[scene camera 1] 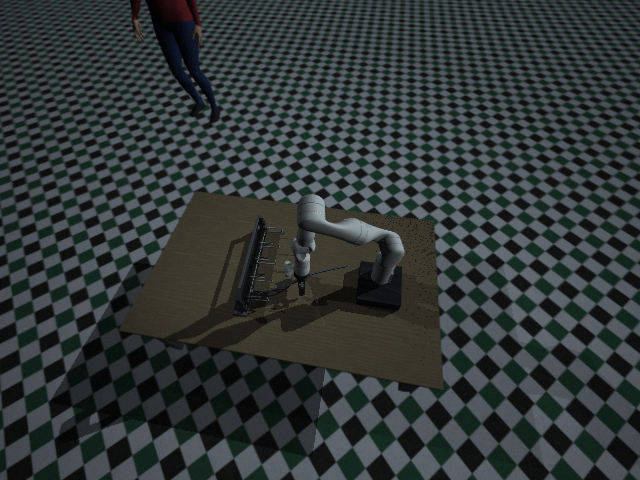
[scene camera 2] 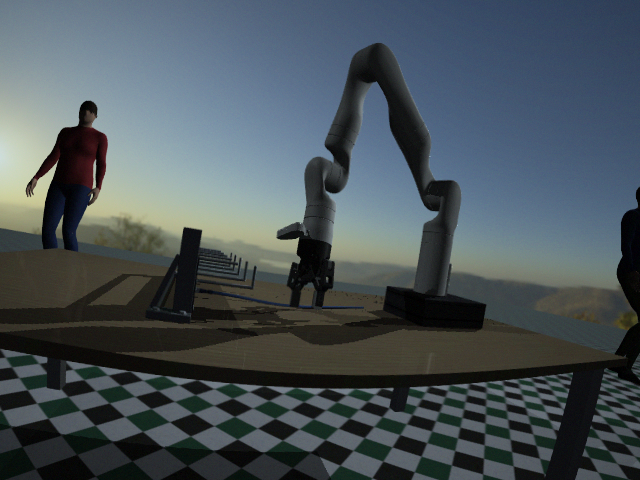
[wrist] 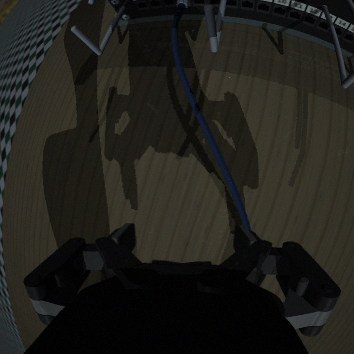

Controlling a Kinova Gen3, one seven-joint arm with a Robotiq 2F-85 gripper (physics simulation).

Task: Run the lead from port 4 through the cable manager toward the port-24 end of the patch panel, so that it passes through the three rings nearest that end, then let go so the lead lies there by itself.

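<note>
The blue lead [scene camera 1: 330, 269] [scene camera 2: 232, 296] [wrist: 210, 134] is plugged into the patch panel [scene camera 1: 249, 263] [scene camera 2: 187, 273] [wrist: 270, 15] near its low-numbered end. It comes out between a ring [wrist: 88, 40] and another ring [wrist: 214, 37] and runs away from the panel, its loose end pointing toward the robot base. The port labels rise to the right in the wrist view. My gripper [scene camera 1: 301, 293] [scene camera 2: 307, 305] [wrist: 183, 235] is open, low over the table. The lead meets the right finger in the wrist view; its course past that finger is hidden there. The space between the fingertips shows bare wood.
More rings of the cable manager stick out along the panel, one [wrist: 341, 62] at the right in the wrist view. The black robot base [scene camera 1: 378, 285] [scene camera 2: 434, 308] stands on the table [scene camera 1: 361, 335] [scene camera 2: 413, 351]. A person [scene camera 1: 178, 41] [scene camera 2: 77, 160] stands beyond the table.
</note>
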